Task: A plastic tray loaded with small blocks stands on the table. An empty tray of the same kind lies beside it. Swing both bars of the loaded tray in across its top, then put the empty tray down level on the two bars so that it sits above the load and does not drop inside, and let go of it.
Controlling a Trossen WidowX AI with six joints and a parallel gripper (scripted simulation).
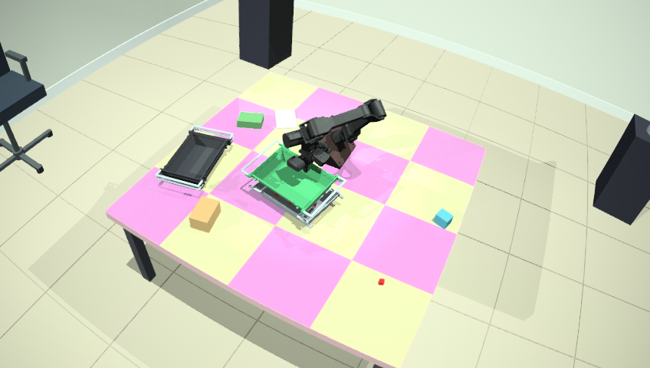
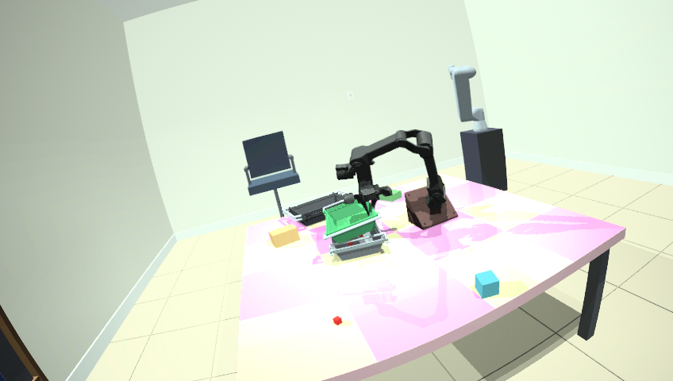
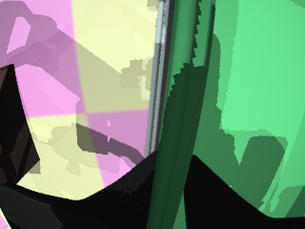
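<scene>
My gripper tip is now 80 mm short of the green tray, 20 mm below it and 10 mm to the left of it. Round my gripper tip: orange block 370 mm ahead, 220 mm to the right, 70 mm below; then green block 480 mm to the right, 220 mm behind, 80 mm below; then white card 360 mm to the right, 350 mm behind, 100 mm below.
</scene>
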